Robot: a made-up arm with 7 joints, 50 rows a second.
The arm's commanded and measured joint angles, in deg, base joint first. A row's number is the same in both.
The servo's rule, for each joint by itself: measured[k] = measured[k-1] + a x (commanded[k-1-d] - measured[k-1]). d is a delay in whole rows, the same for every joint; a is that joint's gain. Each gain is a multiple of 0.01, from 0.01 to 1. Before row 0 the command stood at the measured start. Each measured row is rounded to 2 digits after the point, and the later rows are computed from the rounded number. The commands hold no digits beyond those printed.
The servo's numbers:
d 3
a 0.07 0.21 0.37 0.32 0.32 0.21 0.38
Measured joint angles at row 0:
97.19, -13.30, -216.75, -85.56, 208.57, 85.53, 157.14
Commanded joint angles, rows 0 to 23:
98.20, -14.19, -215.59, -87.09, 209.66, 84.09, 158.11
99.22, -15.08, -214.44, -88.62, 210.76, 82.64, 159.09
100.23, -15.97, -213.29, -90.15, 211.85, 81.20, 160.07
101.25, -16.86, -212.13, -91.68, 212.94, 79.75, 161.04
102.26, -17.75, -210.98, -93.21, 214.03, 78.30, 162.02
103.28, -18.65, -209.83, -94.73, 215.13, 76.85, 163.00
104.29, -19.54, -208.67, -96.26, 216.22, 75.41, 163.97
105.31, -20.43, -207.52, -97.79, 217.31, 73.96, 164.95
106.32, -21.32, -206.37, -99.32, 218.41, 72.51, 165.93
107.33, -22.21, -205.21, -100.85, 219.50, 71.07, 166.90
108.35, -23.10, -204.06, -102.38, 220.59, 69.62, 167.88
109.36, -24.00, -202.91, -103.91, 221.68, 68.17, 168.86
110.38, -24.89, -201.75, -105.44, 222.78, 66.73, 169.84
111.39, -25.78, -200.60, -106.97, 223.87, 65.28, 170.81
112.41, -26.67, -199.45, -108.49, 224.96, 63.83, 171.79
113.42, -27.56, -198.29, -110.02, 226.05, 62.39, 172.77
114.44, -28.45, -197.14, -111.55, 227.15, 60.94, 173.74
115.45, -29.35, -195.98, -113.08, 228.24, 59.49, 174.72
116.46, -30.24, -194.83, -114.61, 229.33, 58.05, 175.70
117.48, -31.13, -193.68, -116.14, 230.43, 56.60, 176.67
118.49, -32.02, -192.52, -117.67, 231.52, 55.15, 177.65
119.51, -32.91, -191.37, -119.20, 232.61, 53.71, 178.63
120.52, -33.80, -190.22, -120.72, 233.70, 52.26, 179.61
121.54, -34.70, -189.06, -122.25, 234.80, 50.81, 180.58
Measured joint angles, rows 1 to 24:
97.19, -13.30, -216.75, -85.56, 208.57, 85.53, 157.14
97.19, -13.30, -216.75, -85.56, 208.57, 85.53, 157.14
97.19, -13.30, -216.75, -85.56, 208.57, 85.53, 157.14
97.26, -13.49, -216.32, -86.05, 208.92, 85.23, 157.51
97.40, -13.82, -215.62, -86.87, 209.51, 84.69, 158.11
97.60, -14.27, -214.76, -87.92, 210.26, 83.96, 158.85
97.86, -14.81, -213.79, -89.12, 211.12, 83.08, 159.68
98.17, -15.43, -212.75, -90.43, 212.05, 82.08, 160.57
98.53, -16.11, -211.67, -91.81, 213.04, 80.98, 161.49
98.93, -16.83, -210.56, -93.23, 214.06, 79.81, 162.43
99.38, -17.59, -209.44, -94.69, 215.10, 78.58, 163.39
99.87, -18.37, -208.30, -96.17, 216.16, 77.31, 164.36
100.39, -19.18, -207.16, -97.67, 217.23, 76.00, 165.33
100.95, -20.00, -206.01, -99.18, 218.31, 74.66, 166.30
101.54, -20.84, -204.86, -100.69, 219.39, 73.30, 167.27
102.16, -21.69, -203.71, -102.21, 220.47, 71.92, 168.25
102.81, -22.55, -202.56, -103.73, 221.56, 70.53, 169.22
103.48, -23.42, -201.41, -105.25, 222.65, 69.12, 170.20
104.18, -24.29, -200.26, -106.78, 223.74, 67.71, 171.18
104.90, -25.16, -199.11, -108.31, 224.83, 66.29, 172.15
105.64, -26.04, -197.95, -109.84, 225.92, 64.86, 173.13
106.40, -26.92, -196.80, -111.37, 227.01, 63.43, 174.11
107.18, -27.80, -195.65, -112.90, 228.10, 62.00, 175.08
107.97, -28.69, -194.49, -114.43, 229.19, 60.56, 176.06

